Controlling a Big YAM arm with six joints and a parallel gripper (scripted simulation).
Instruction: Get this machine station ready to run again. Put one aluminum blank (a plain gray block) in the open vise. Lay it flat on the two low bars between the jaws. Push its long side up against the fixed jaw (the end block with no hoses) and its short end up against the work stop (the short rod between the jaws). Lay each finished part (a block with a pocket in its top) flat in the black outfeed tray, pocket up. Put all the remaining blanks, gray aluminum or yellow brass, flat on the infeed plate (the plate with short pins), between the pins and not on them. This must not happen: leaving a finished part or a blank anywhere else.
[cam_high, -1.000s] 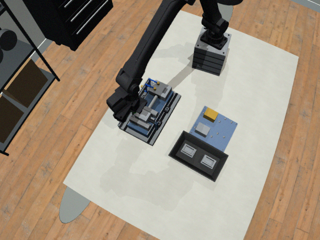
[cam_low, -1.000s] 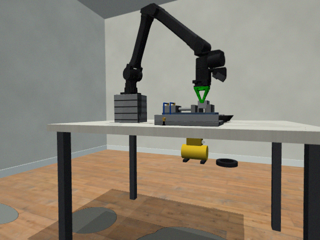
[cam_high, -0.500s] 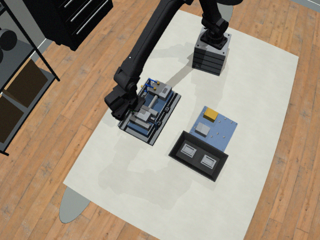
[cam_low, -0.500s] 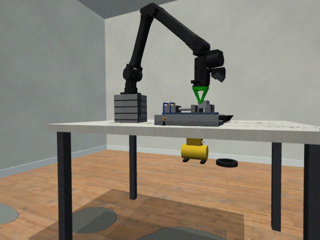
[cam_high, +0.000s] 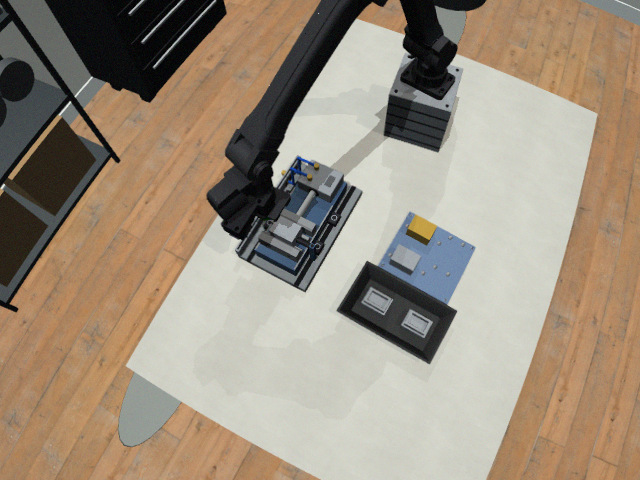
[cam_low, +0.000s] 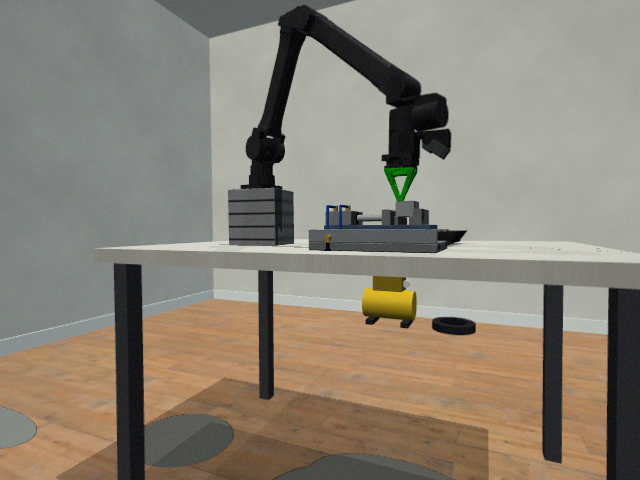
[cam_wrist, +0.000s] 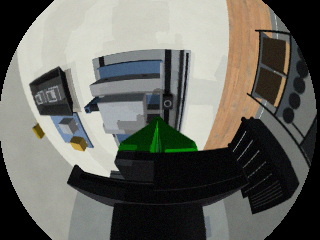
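Right now the hose-end block is 16 cm behind my hand, 3 cm to the left of it and 4 cm below it. From my hand the other things lie so: yellow brass blank (21 cm behind, 29 cm to the left, 10 cm below).
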